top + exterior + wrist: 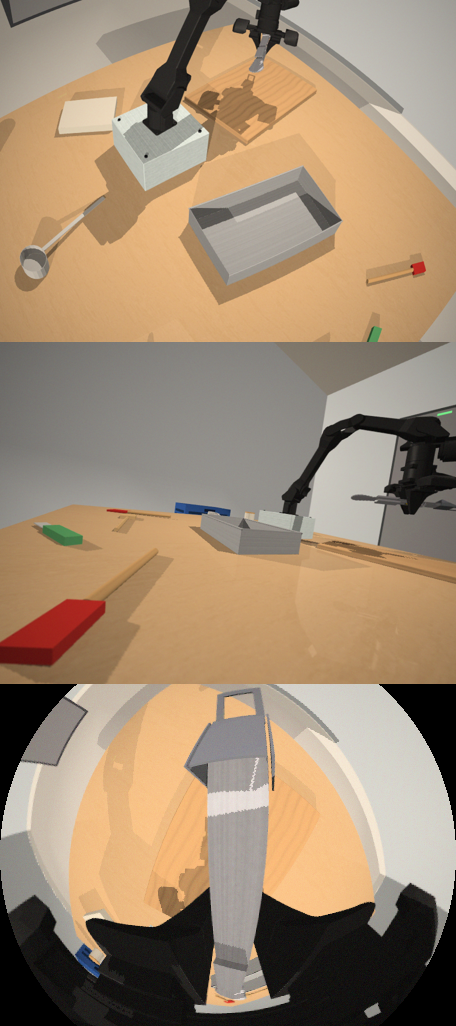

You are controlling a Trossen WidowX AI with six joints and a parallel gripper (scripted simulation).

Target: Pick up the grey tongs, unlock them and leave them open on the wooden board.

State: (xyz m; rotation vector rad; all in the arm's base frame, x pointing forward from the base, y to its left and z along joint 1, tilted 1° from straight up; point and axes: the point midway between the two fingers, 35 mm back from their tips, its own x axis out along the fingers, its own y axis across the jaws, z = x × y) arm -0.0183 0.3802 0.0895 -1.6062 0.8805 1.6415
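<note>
The wooden board is 14 cm below my gripper tip, 2 cm to the right of it and 2 cm ahead of it. Round my gripper tip: beige slab 48 cm to the right, 23 cm behind, 14 cm below; grey roasting tin 36 cm ahead, 34 cm to the right, 12 cm below.
</note>
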